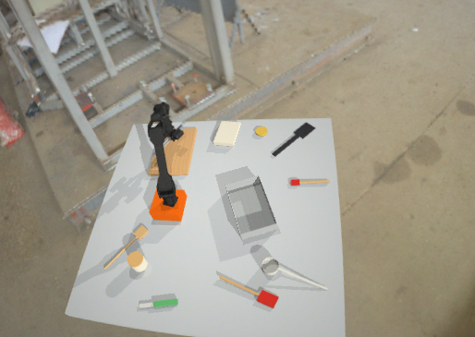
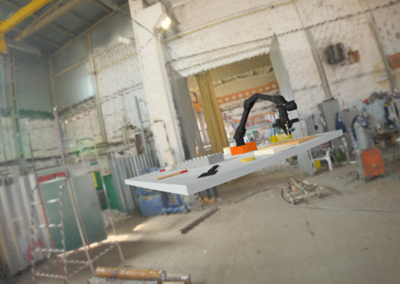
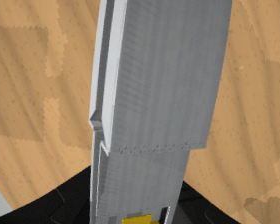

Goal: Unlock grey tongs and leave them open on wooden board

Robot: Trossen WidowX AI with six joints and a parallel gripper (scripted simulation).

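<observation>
The wooden board is 30 mm to the right of my gripper tip and 50 mm below it. The rest, counted from my gripper tip: yellow lock piece 40 mm above; then cream block 290 mm ahead, 150 mm to the left, 50 mm below; then grey roasting tin 570 mm ahead, 320 mm to the right, 30 mm below.
</observation>
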